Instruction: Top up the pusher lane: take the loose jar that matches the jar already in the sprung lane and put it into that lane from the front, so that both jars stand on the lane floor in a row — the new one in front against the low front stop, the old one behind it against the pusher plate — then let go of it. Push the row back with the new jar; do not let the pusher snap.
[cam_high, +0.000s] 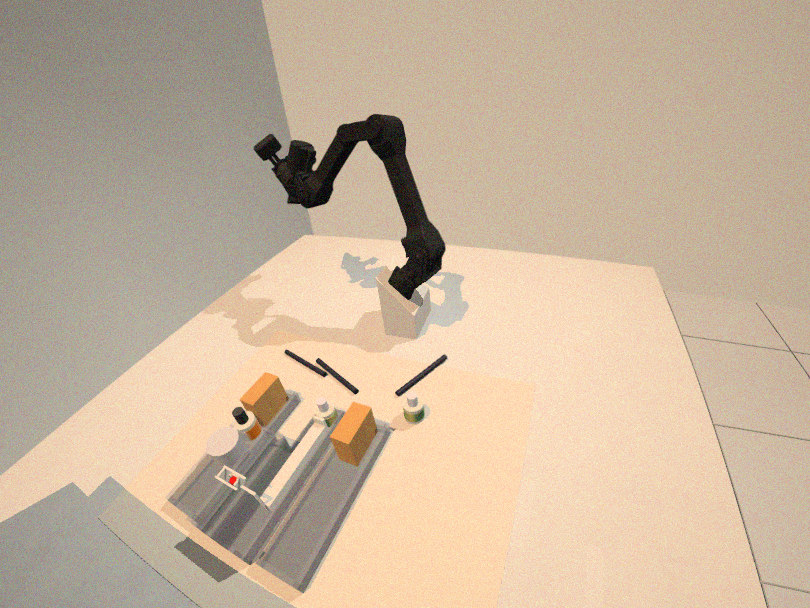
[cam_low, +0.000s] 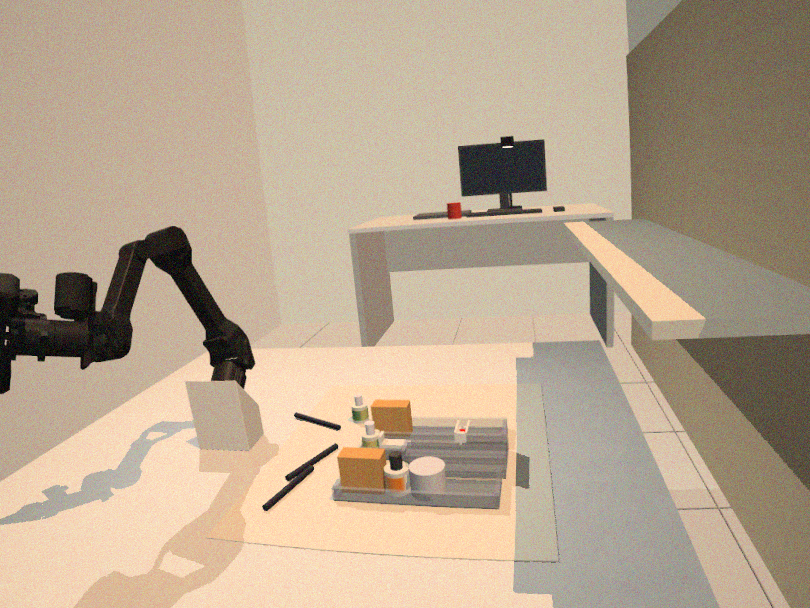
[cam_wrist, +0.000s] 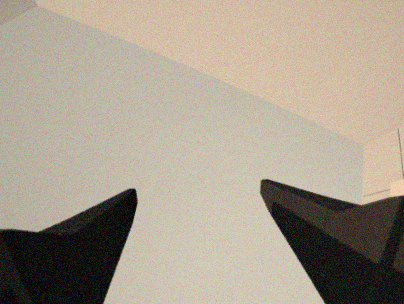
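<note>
Now: the cream pusher bar 640 mm ahead of my gripper tip, 340 mm below it and 310 mm to the left of it. Round my gripper tip: red dot: 720 mm ahead, 310 mm below, 290 mm to the left; grey cylinder: 660 mm ahead, 360 mm below, 210 mm to the left.
</note>
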